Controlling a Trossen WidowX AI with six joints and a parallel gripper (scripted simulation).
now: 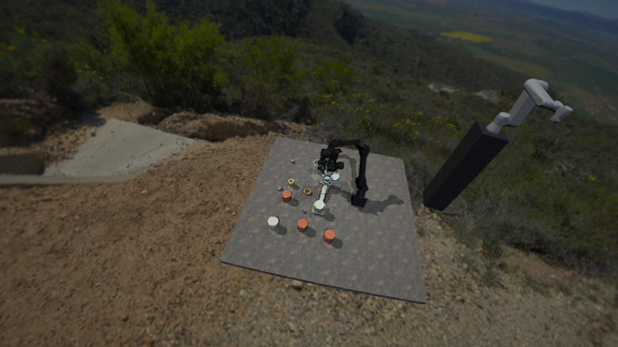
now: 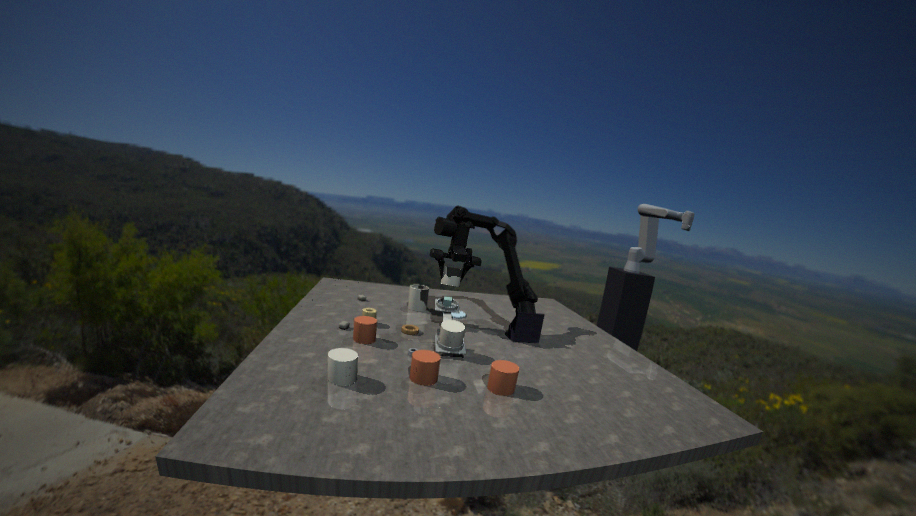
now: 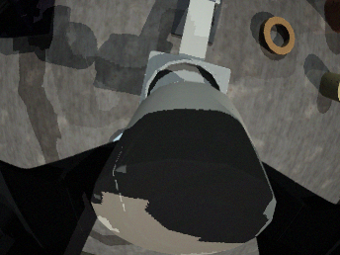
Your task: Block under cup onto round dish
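Right now my gripper tip is 80 mm above the teal block and 10 mm to the right of it. From my gripper tip the other things lie so: grey balance: 140 mm to the left, 130 mm below; then round dish: 170 mm below, 120 mm to the right, 40 mm behind.
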